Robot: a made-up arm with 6 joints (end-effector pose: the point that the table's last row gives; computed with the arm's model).
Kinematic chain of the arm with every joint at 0, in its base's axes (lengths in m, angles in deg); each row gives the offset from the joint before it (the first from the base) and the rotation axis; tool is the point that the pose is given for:
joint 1: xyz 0 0 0.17 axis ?
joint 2: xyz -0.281 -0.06 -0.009 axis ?
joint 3: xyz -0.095 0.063 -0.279 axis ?
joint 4: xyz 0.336 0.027 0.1 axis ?
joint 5: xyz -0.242 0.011 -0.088 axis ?
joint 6: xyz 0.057 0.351 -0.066 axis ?
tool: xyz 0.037 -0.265 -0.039
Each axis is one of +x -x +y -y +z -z.
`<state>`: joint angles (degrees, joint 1 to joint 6).
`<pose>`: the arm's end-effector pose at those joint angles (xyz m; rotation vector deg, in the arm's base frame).
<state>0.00 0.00 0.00 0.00 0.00 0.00</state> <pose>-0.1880 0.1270 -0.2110 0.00 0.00 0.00</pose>
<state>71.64 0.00 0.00 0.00 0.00 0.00</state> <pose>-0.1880 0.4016 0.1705 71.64 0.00 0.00</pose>
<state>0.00 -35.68 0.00 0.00 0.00 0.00</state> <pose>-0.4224 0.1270 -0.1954 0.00 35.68 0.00</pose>
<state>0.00 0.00 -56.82 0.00 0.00 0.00</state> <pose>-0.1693 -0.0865 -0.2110 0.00 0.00 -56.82</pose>
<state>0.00 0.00 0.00 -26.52 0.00 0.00</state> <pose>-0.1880 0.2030 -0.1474 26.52 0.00 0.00</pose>
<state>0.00 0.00 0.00 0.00 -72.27 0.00</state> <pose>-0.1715 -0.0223 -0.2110 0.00 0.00 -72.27</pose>
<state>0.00 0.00 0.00 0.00 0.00 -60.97</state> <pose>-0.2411 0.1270 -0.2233 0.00 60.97 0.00</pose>
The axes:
joint 1: +x
joint 2: -y
joint 3: +z
joint 4: -x
joint 5: +z
joint 6: -y

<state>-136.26 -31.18 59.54 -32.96 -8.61 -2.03</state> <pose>-0.5789 -0.3215 0.1063 -80.30 61.69 -32.46</pose>
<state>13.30 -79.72 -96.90 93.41 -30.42 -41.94</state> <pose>-0.5531 -0.2139 0.3727 133.59 -84.51 55.35</pose>
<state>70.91 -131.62 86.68 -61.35 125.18 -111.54</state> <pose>-0.3275 -0.3458 0.3236 -108.94 85.31 -87.57</pose>
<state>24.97 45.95 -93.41 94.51 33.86 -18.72</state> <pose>-0.2722 0.0869 -0.2486 8.10 74.19 -42.89</pose>
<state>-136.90 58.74 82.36 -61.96 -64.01 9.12</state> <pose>-0.1453 -0.4267 0.2762 -125.78 21.45 18.24</pose>
